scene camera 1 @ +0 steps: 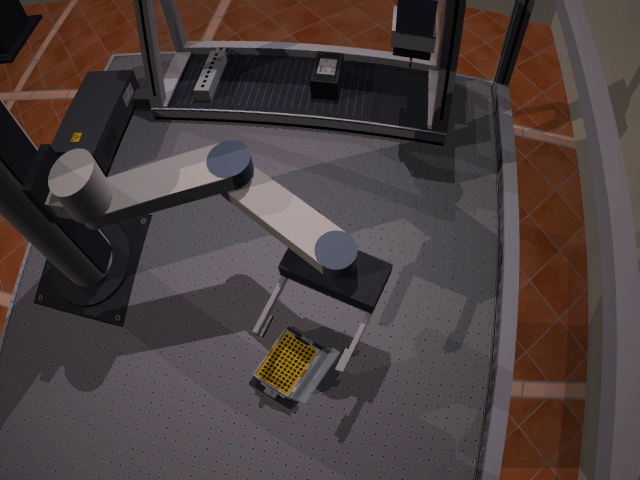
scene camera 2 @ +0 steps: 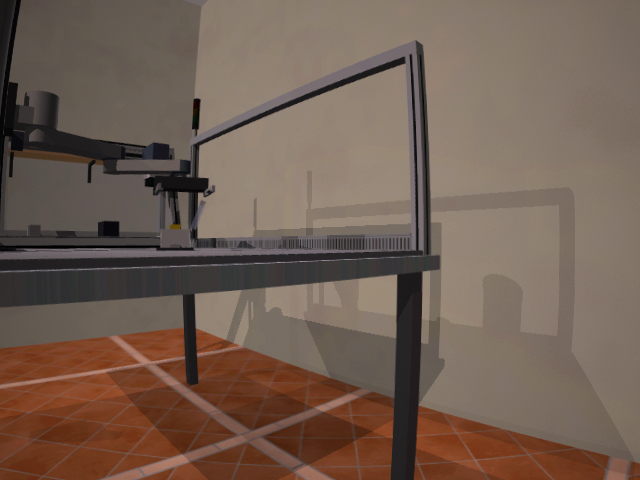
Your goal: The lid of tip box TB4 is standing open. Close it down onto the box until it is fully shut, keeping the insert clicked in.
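Places are measured from the arm's base along level axes (x back, y right, z up), in metres.
Pixels of known places: gripper, fingertip midpoint: [scene camera 1: 297, 353] [scene camera 2: 186, 187]; arm's base, link origin: [scene camera 1: 91, 262].
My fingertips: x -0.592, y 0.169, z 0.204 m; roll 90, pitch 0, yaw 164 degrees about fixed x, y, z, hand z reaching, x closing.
Observation:
Ahead of a thing's pixels: the offset from my fingertips to its top centre. "pt": to the spot under its first point. Level surfaces: height alone.
The tip box @[dx +0.033, dy -0.005, dz -0.125 m] [scene camera 1: 269, 391] [scene camera 2: 174, 239] stands on the deck, low centre in scene camera 1. Its yellow insert @[dx +0.033, dy -0.005, dz -0.116 m] [scene camera 1: 287, 362] [scene camera 2: 175, 226] sits in the top with its grid of holes showing; whether it is clicked in I cannot tell. The translucent grey lid @[dx -0.028, dy +0.021, dz -0.037 m] [scene camera 1: 319, 375] [scene camera 2: 198, 214] stands open along the box's right side, leaning outward. My gripper [scene camera 1: 300, 349] is open and empty, fingers wide apart. In scene camera 1 one fingertip appears beyond the box's upper left corner, the other just right of the lid's upper end. In scene camera 2 the fingertips are hard to make out.
A dark framed platform @[dz -0.142 m] [scene camera 1: 258, 87] at the back bears a white block with holes @[pt dx +0.379, dy -0.673, dz -0.097 m] [scene camera 1: 205, 85] and a black box @[pt dx +0.057, dy -0.684, dz -0.083 m] [scene camera 1: 325, 85]. A dark grey cabinet @[pt dx +0.686, dy -0.560, dz -0.076 m] [scene camera 1: 95, 111] stands at the left, behind the arm's base plate [scene camera 1: 131, 248]. A rail [scene camera 1: 509, 217] runs along the right edge.

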